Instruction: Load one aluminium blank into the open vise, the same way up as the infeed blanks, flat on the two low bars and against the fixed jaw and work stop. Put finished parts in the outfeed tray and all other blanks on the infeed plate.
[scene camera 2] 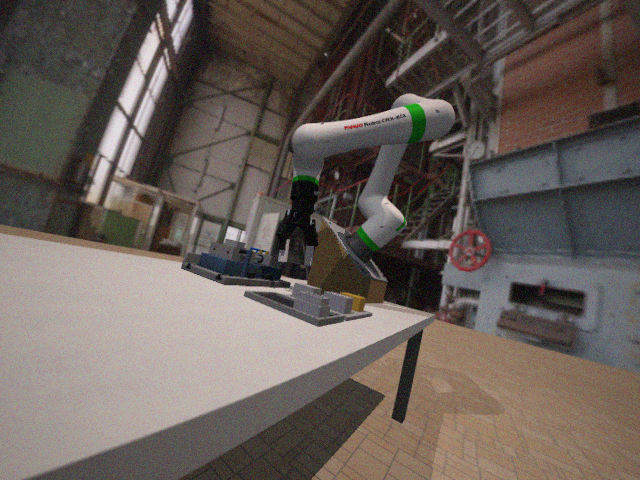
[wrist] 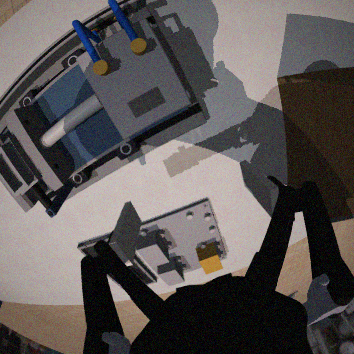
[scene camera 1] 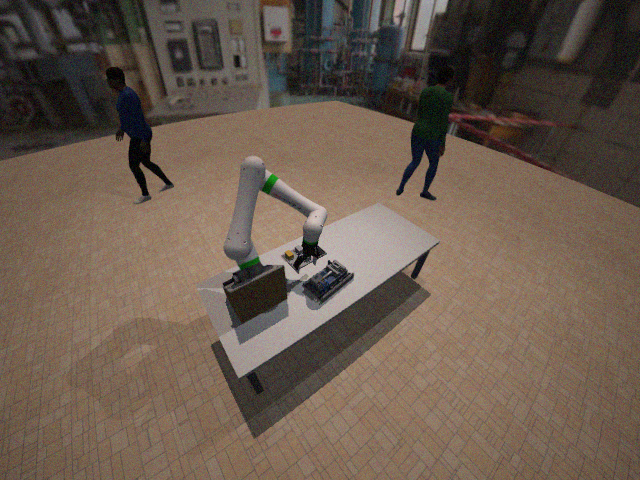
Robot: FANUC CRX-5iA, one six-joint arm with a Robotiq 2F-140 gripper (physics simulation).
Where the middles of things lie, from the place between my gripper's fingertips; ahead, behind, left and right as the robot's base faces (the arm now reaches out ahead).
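Dark outfeed tray (scene camera 2: 271, 299): 230 mm ahead of my hand, 160 mm to the left of it, 80 mm below it. Grey infeed plate (wrist: 185, 235): my hand 170 mm to the right of it, 80 mm short of it, 80 mm above it.
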